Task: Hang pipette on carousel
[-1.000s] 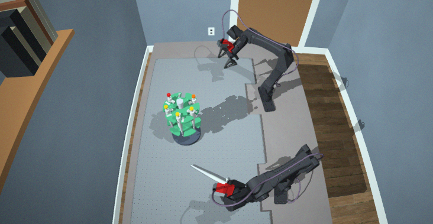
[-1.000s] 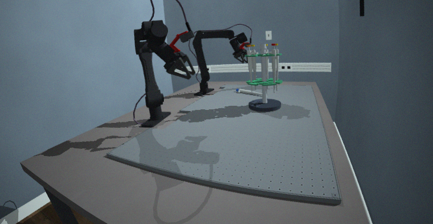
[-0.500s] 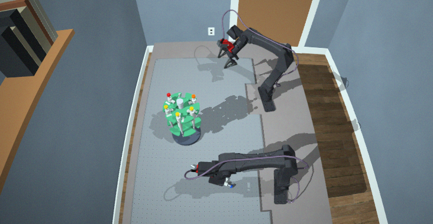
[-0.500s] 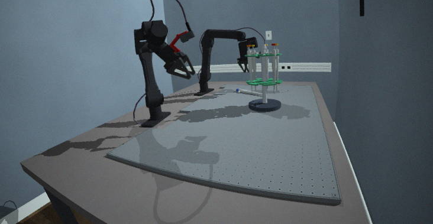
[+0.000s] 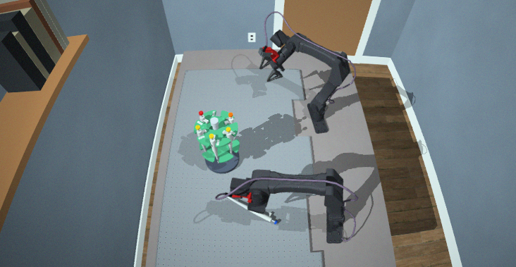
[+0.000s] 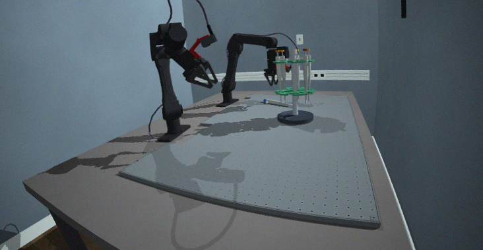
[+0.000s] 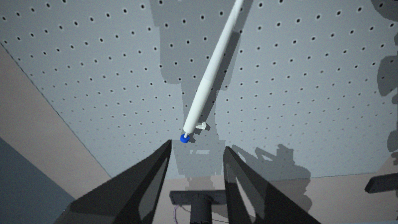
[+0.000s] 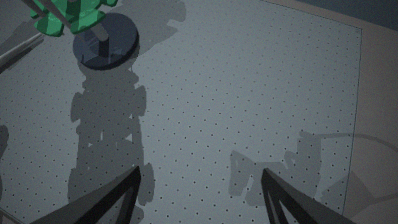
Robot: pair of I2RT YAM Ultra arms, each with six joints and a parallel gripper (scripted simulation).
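The white hand pipette lies 12 cm below my left hand, 2 cm to the right of it and 2 cm ahead of it.
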